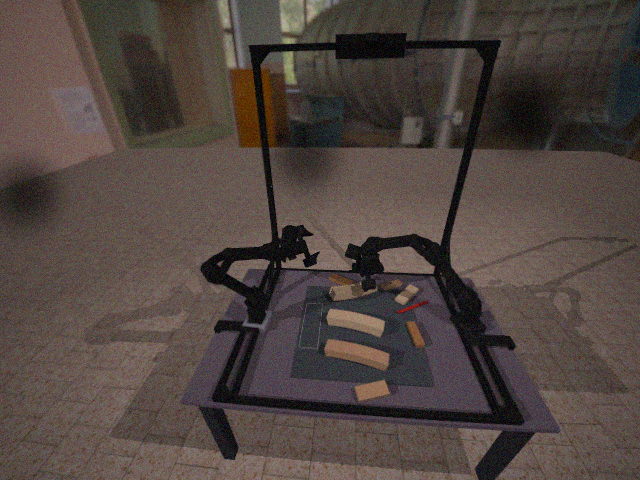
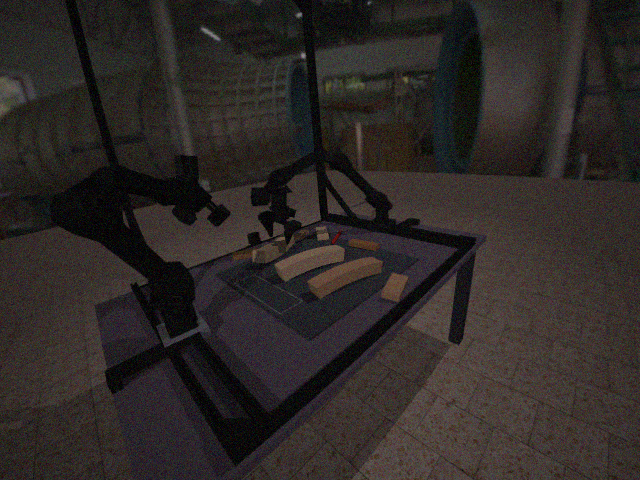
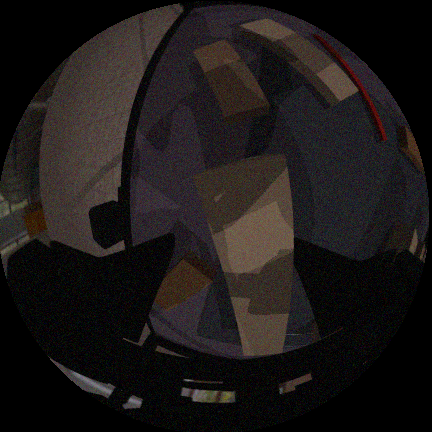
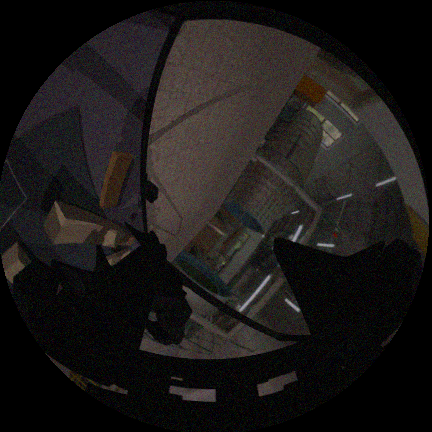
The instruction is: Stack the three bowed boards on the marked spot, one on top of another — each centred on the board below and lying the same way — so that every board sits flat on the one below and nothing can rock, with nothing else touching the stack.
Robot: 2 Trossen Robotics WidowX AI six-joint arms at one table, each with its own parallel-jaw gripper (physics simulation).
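Where they show: left gripper, fingertip midpoint: (image 2: 279, 240) (image 3: 234, 242) (image 4: 110, 231); right gripper, fingertip midpoint: (image 1: 316, 243) (image 2: 209, 201) (image 4: 220, 247); left arm's base, link origin: (image 1: 468, 319) (image 2: 382, 221); right arm's base, link origin: (image 1: 257, 317) (image 2: 181, 326).
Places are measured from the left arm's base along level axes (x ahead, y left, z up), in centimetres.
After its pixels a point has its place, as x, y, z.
Two pale bowed boards lie side by side on the dark mat (image 1: 366, 373) {49.6, 13.3, -3.0}: one (image 1: 355, 322) {48.4, -6.0, 2.3} (image 2: 309, 261) {50.6, -7.1, 1.1} in the middle, one (image 1: 356, 353) {52.0, 8.0, 1.9} (image 2: 344, 276) {55.1, 7.4, 0.9} nearer the front. The third board (image 1: 345, 291) {47.6, -25.4, 2.1} (image 2: 268, 252) {50.9, -24.0, 1.9} (image 3: 254, 238) {36.1, -29.4, 1.2} (image 4: 76, 225) {49.8, -28.3, 2.3} lies at the back among small blocks. The marked spot is a white outlined rectangle (image 1: 302, 329) (image 2: 291, 306) left of the boards, with nothing on it. My left gripper (image 1: 368, 283) {36.8, -30.8, 0.4} (image 2: 280, 229) {36.8, -30.8, 0.4} (image 3: 234, 242) {36.8, -30.8, 0.4} is open, low over the third board, which shows between its fingers. My right gripper (image 1: 310, 259) (image 2: 218, 214) (image 4: 220, 247) {59.0, -39.3, 21.7} is open and empty, raised at the table's back left.
Loose pieces lie around: a red stick (image 1: 412, 307) {18.6, -13.8, -2.5} (image 3: 362, 88), a pale block (image 1: 407, 293) {17.4, -21.9, -1.3}, an orange-brown block (image 1: 415, 333) {24.9, 1.3, -1.1}, a tan block (image 1: 371, 390) {50.3, 20.5, -1.4} (image 2: 394, 287) {52.1, 20.7, -1.4} at the front, and brown blocks (image 1: 341, 279) {46.2, -38.9, -1.7} by the third board. A black frame (image 1: 366, 407) {53.6, 25.4, -1.7} rims the table.
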